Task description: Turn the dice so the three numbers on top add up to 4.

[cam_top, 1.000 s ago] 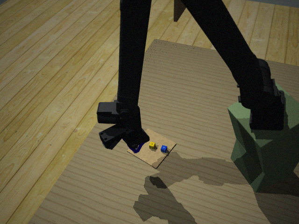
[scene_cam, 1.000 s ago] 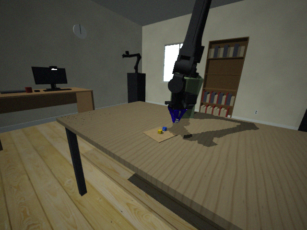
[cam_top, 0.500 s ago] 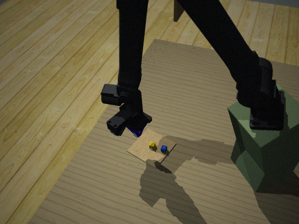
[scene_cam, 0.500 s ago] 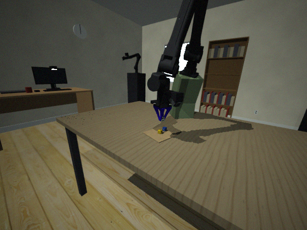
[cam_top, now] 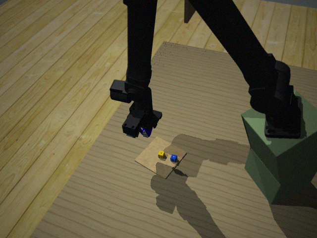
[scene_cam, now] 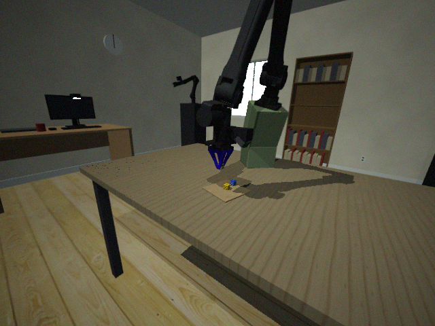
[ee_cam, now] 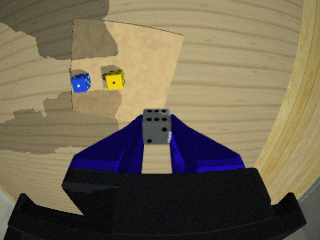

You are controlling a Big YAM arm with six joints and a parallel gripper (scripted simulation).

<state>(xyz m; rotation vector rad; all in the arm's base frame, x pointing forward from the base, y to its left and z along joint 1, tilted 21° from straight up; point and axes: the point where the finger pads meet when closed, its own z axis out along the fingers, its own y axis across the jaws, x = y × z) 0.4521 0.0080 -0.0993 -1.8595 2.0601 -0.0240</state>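
Now: hand 50 mm past the yellow die and 100 mm above it. The rest, counted from my hand: tan mat: 50 mm behind, 110 mm below; blue die: 100 mm behind, 100 mm below; white die: right at my hand.
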